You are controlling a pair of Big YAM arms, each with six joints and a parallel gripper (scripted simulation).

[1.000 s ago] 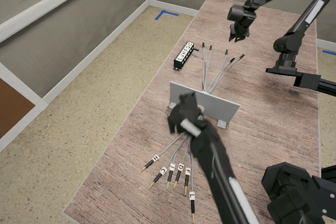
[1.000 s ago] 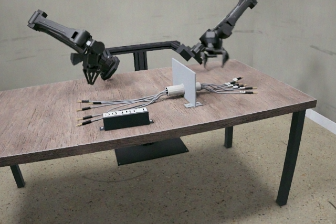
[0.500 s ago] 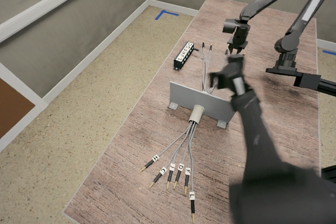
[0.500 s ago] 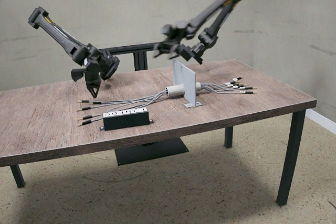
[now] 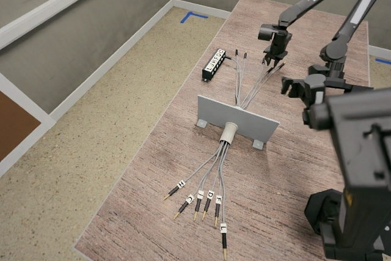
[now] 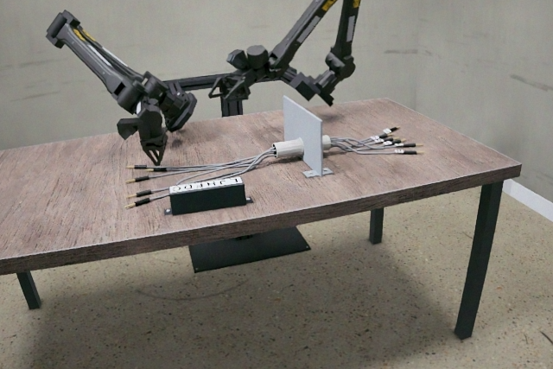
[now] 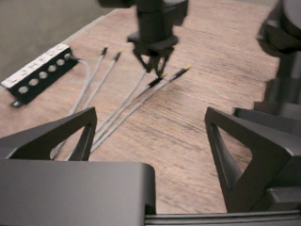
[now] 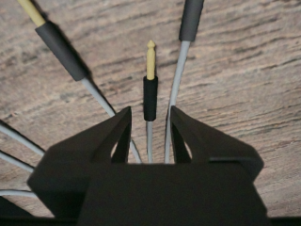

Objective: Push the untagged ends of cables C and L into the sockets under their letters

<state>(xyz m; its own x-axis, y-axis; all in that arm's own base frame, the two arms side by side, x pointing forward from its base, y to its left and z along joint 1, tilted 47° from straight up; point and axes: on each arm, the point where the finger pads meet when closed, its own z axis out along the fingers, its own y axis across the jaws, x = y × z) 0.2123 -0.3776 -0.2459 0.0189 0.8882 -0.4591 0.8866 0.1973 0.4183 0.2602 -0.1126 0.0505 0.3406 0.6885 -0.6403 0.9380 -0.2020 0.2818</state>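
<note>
Now: the black cable plug 3 cm below my right hand, 2 cm to the right of it and 1 cm behind it. From my right hand the other things lie so: grey upright panel 44 cm to the left, 12 cm ahead, 8 cm above; tagged plug 86 cm to the left, 4 cm ahead, 3 cm below.
</note>
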